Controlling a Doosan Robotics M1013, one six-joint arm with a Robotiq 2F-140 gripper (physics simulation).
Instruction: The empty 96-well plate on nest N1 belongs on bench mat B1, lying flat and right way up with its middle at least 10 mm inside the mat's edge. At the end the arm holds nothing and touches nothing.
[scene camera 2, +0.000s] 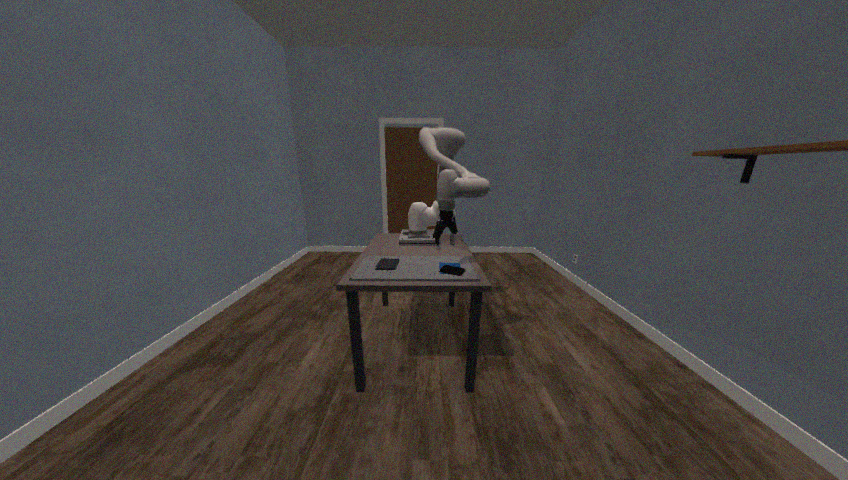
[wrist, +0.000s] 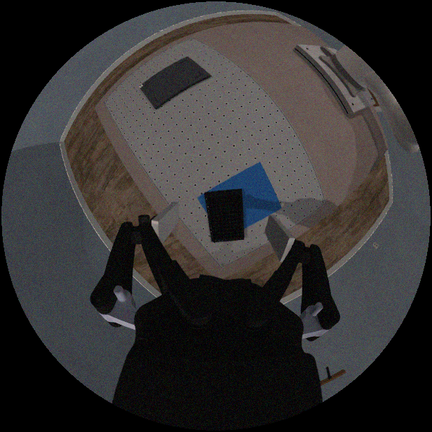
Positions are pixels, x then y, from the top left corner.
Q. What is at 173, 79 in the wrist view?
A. A dark grey nest N1.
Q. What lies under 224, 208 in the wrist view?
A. A black 96-well plate.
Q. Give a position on a blue bench mat B1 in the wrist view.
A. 259, 199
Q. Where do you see my gripper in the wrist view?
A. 223, 217
